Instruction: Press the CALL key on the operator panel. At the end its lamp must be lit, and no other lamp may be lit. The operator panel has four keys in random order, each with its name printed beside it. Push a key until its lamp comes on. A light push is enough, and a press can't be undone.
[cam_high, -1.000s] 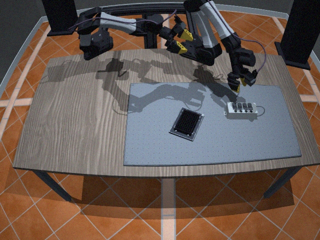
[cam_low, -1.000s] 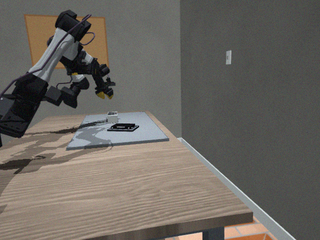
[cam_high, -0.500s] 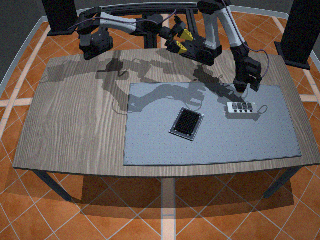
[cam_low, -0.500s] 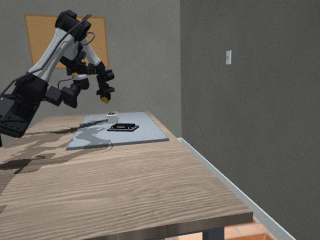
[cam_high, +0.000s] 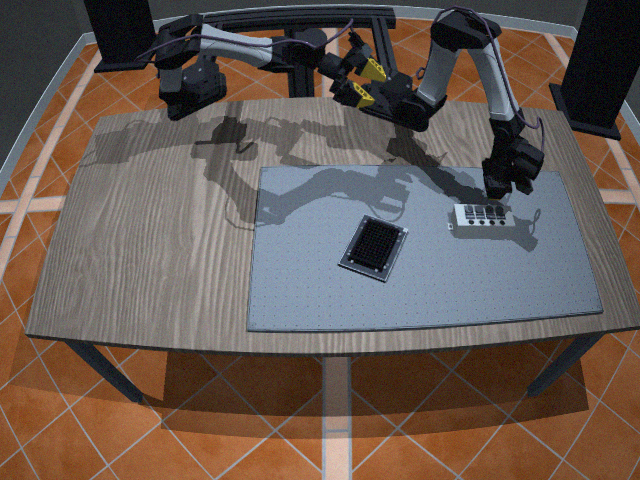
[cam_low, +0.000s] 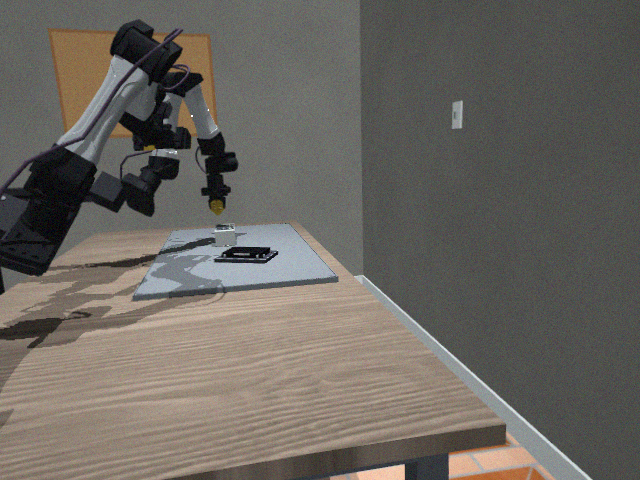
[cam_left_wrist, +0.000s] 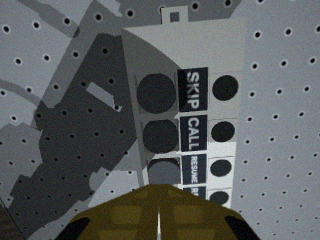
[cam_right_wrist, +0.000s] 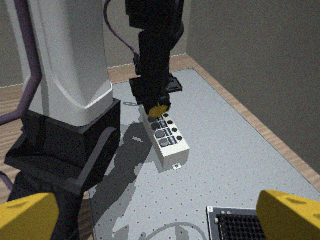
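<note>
My left gripper is now 1 cm short of the white operator panel, 1 cm to the left of it and 7 cm above it.
</note>
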